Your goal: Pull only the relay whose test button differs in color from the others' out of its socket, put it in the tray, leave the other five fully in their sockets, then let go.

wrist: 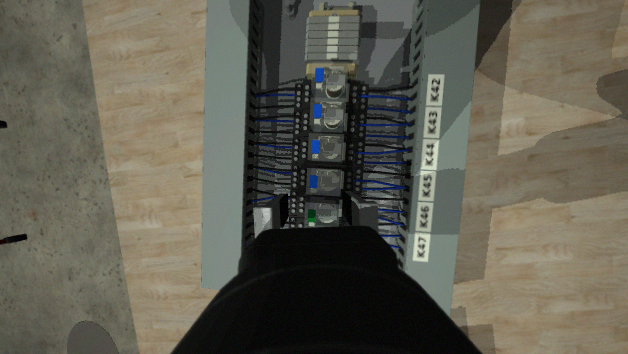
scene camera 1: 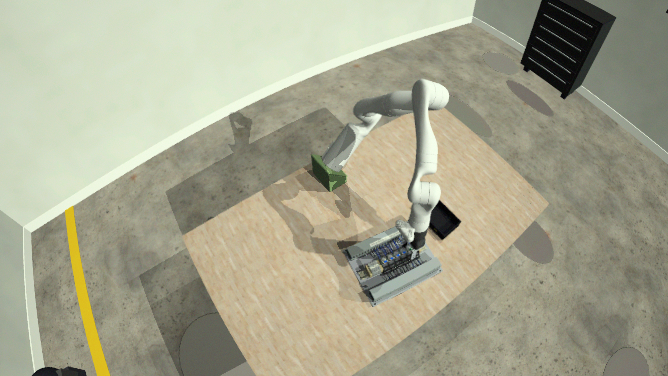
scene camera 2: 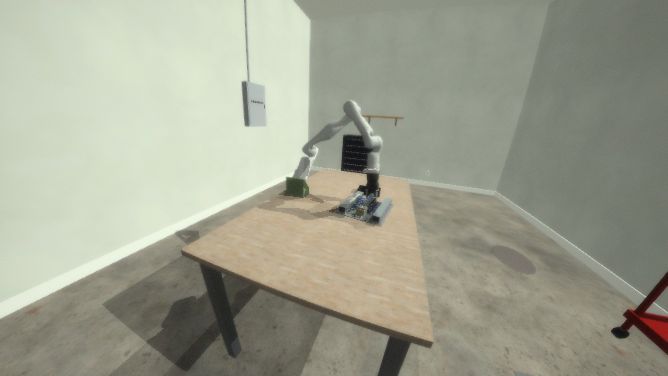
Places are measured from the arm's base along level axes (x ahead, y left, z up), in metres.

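Where they show: gripper, between the fingertips: (wrist: pixel 315 203) (scene camera 1: pixel 408 252) (scene camera 2: pixel 371 199); arm's base, origin of its link: (scene camera 1: pixel 331 165) (scene camera 2: pixel 298 183).
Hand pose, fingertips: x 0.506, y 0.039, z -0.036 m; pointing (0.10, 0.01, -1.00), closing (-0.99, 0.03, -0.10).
Observation:
Each offset is from my fingertips to the top centre of the thing. "pt": to the spot under its first point. Level surfaces: height alone.
The relay with the green test button {dx -0.007, dy +0.005, dz +0.027 m} (wrist: pixel 325 213) sits in the row beside the label K46, in the wrist view. Four relays with blue buttons show above it, the nearest blue-button relay {dx -0.010, dy -0.022, dz +0.027 m} (wrist: pixel 326 181) beside K45. The sixth relay, by K47, is hidden behind the gripper body. My gripper (wrist: pixel 315 203) is open, with one fingertip on each side of the green-button relay; whether they touch it I cannot tell. In the scene views the gripper is low over the far end of the relay row. The black tray {pt dx -0.039, dy +0.243, dz -0.039 m} (scene camera 1: pixel 444 220) stands beside the panel.
Grey wire ducts {dx +0.083, dy -0.066, dz +0.000 m} (wrist: pixel 226 150) {dx -0.112, dy -0.042, dz +0.000 m} (wrist: pixel 446 200) run along both sides of the relays. A terminal block {dx -0.026, dy -0.147, dz +0.004 m} (wrist: pixel 332 37) is at the row's far end. Blue and black wires join the sockets to the ducts. The arm's green base bracket (scene camera 1: pixel 327 175) (scene camera 2: pixel 297 187) is on the table {dz -0.043 m} (scene camera 1: pixel 280 260) (scene camera 2: pixel 320 265).

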